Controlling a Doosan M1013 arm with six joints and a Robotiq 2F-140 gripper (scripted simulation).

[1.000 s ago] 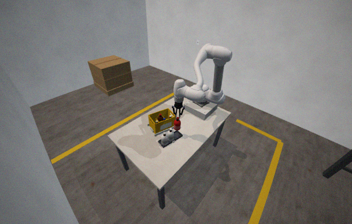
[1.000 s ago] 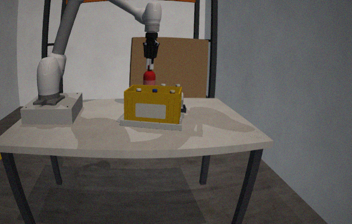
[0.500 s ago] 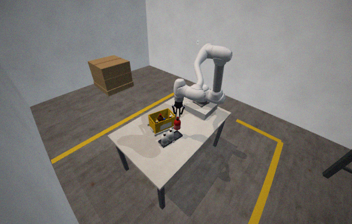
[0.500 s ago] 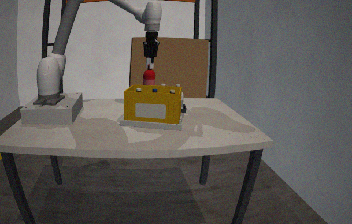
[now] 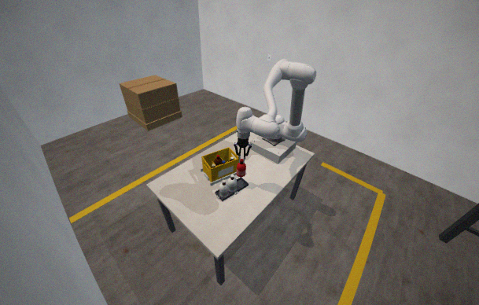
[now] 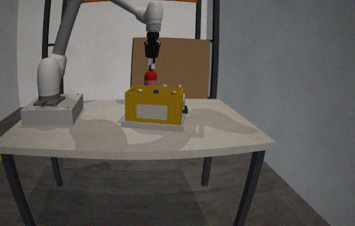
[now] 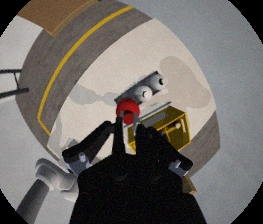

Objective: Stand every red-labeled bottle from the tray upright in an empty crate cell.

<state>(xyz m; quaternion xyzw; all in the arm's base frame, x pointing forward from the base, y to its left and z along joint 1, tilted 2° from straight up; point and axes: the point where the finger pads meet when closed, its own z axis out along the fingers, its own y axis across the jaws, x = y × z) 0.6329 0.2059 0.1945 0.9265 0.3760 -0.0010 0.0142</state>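
My hand is 9 cm above the red-labeled bottle. From my hand the other things lie so: crate (23 cm to the right, 21 cm below, 4 cm ahead).
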